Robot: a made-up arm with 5 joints. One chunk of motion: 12 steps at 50 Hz.
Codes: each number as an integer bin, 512 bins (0 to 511) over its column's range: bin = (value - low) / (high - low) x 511, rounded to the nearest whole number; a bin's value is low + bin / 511 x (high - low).
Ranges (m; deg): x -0.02..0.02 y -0.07..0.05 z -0.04..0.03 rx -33..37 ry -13..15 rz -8..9
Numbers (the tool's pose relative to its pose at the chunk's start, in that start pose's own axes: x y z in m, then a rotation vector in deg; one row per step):
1: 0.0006 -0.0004 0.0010 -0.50 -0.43 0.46
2: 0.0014 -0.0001 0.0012 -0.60 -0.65 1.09
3: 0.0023 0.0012 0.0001 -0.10 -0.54 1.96
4: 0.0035 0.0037 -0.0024 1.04 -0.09 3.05
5: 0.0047 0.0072 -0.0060 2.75 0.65 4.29
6: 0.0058 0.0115 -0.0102 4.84 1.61 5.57
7: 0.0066 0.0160 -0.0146 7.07 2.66 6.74
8: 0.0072 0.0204 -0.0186 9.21 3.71 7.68
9: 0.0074 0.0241 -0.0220 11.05 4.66 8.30
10: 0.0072 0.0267 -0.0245 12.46 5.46 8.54
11: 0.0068 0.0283 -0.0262 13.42 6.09 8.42
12: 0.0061 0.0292 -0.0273 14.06 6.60 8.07
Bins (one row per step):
1: 263 296 299 237 229 254
2: 273 298 301 237 225 273
3: 285 303 293 240 227 299
4: 300 314 274 248 236 332
5: 316 329 248 261 249 369
6: 330 347 218 276 267 408
7: 340 366 185 293 286 443
8: 347 385 156 308 305 471
9: 350 401 131 322 322 490
10: 347 412 113 332 337 497
11: 342 419 101 339 348 494
12: 333 422 93 344 358 483

